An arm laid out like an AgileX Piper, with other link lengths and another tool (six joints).
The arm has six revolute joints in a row. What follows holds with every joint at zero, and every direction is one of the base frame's. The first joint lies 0.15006 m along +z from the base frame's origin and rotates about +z. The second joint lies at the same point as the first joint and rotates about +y. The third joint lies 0.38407 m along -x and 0.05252 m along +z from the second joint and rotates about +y. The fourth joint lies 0.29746 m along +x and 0.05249 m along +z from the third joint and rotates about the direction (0.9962, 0, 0.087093). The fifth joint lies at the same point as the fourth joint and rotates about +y. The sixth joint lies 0.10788 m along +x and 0.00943 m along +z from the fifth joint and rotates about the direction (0.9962, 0, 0.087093). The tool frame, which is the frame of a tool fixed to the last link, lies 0.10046 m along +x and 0.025 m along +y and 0.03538 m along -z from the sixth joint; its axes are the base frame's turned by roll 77.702, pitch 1.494 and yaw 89.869 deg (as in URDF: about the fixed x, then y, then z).
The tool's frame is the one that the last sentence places.
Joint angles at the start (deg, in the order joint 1, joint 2, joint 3, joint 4, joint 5, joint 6):
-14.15 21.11 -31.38 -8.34 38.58 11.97
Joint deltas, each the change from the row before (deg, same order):
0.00 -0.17 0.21 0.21 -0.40 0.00
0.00 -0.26 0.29 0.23 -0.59 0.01
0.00 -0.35 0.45 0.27 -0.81 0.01
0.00 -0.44 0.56 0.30 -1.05 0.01
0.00 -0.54 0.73 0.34 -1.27 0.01
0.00 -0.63 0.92 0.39 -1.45 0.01
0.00 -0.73 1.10 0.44 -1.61 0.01
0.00 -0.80 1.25 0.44 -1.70 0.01
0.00 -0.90 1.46 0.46 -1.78 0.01
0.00 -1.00 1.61 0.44 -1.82 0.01
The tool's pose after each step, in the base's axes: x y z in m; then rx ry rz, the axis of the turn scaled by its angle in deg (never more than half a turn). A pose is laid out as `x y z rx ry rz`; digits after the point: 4 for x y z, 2 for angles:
0.1177 -0.0182 0.3229 91.53 62.05 49.65
0.1182 -0.0175 0.3229 91.18 61.74 50.20
0.1189 -0.0166 0.3226 90.72 61.36 50.88
0.1197 -0.0156 0.3223 90.09 60.85 51.72
0.1207 -0.0145 0.3215 89.35 60.27 52.67
0.1217 -0.0133 0.3201 88.55 59.63 53.71
0.1226 -0.0118 0.3179 87.72 58.94 54.83
0.1234 -0.0104 0.3149 86.87 58.22 55.94
0.1241 -0.0090 0.3107 86.05 57.51 57.05
0.1245 -0.0076 0.3056 85.23 56.78 58.12

